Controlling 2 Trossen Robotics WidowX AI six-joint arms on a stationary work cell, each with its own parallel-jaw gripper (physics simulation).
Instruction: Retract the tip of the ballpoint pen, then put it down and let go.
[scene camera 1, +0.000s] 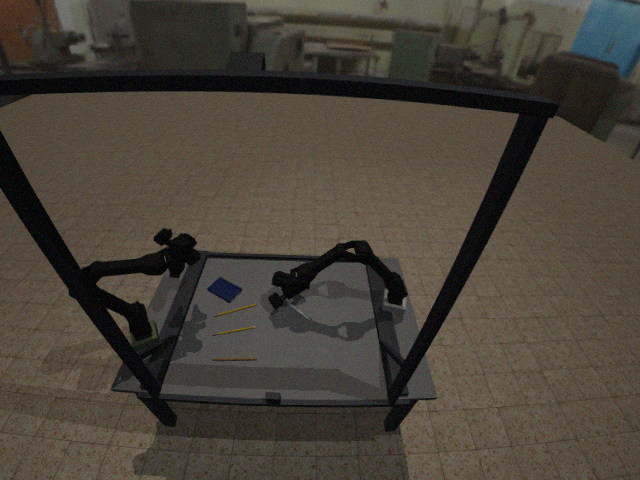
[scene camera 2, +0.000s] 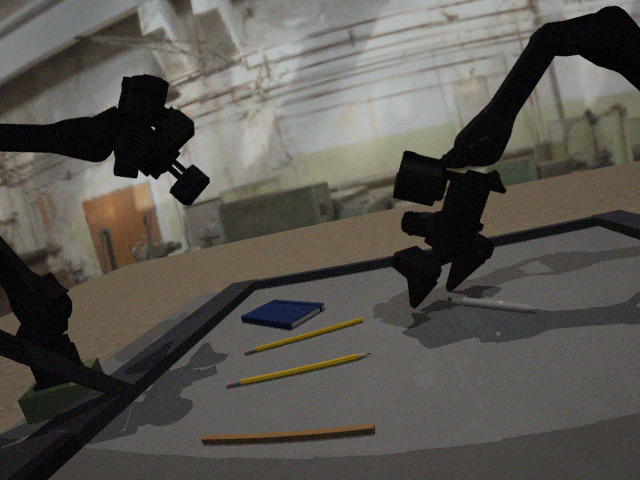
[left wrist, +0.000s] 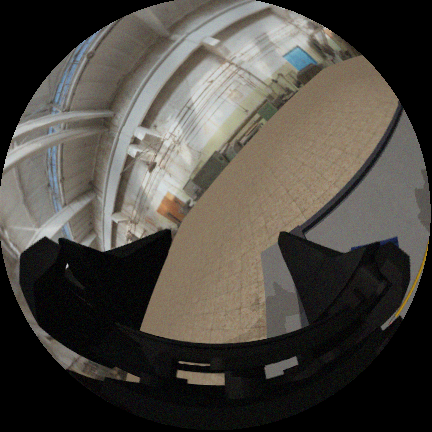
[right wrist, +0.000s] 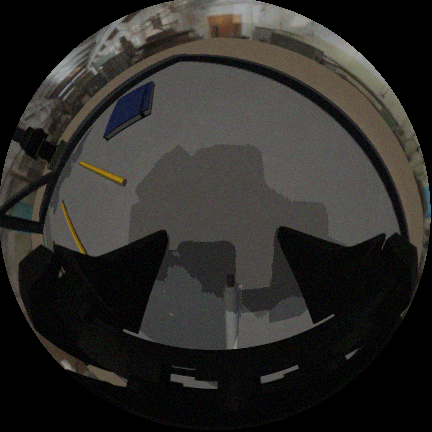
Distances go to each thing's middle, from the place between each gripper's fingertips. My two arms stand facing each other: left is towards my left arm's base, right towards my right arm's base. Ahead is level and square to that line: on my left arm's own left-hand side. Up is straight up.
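Scene:
Counted from my right hand: blue notebook (scene camera 2: 284, 314) 90 mm ahead and 260 mm to the left; orange pencil (scene camera 2: 365, 429) 220 mm to the left and 270 mm behind; green arm mount (scene camera 2: 42, 405) 130 mm behind, 580 mm to the left and 10 mm above. My right hand itself is 70 mm to the left of the ballpoint pen (right wrist: 232, 293) and 80 mm past it. Going by their middles, of the things named here the ballpoint pen is the nearest to my right hand.
Counted from my left hand: orange pencil 18 cm to the right, 40 cm behind and 32 cm below; green arm mount 18 cm to the left, 26 cm behind and 30 cm below; ballpoint pen 21 cm behind, 47 cm to the right and 32 cm below. My left gripper is 4 cm past the blue notebook, 14 cm to the left of it and 32 cm above it. By its middle, the orange pencil is nearer to my right hand than to my left gripper.

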